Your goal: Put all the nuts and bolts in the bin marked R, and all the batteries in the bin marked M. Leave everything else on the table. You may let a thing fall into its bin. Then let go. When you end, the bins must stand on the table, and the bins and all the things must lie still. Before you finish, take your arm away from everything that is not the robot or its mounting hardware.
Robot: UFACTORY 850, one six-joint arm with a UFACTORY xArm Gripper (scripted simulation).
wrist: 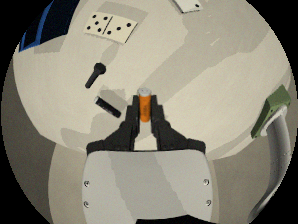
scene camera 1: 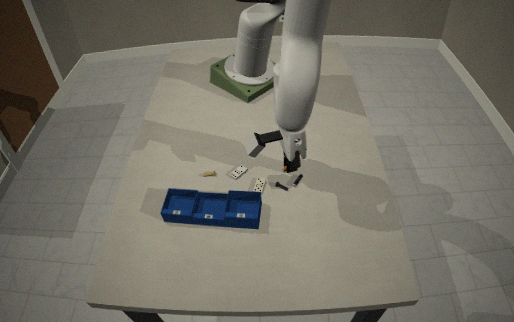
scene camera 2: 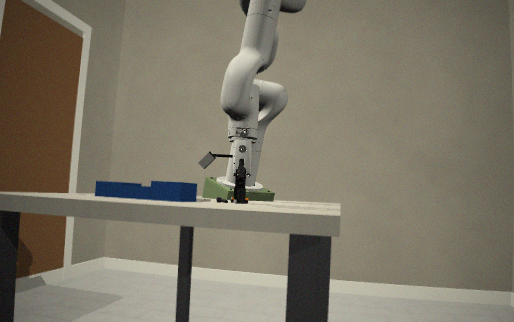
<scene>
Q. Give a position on a blue three-part bin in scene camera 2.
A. At 160, 190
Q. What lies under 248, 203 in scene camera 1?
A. A blue three-part bin.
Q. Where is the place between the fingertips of my gripper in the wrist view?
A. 145, 103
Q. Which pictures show my gripper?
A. The wrist view, scene camera 1 and scene camera 2: all of them.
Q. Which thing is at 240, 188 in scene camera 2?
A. My gripper.
</scene>
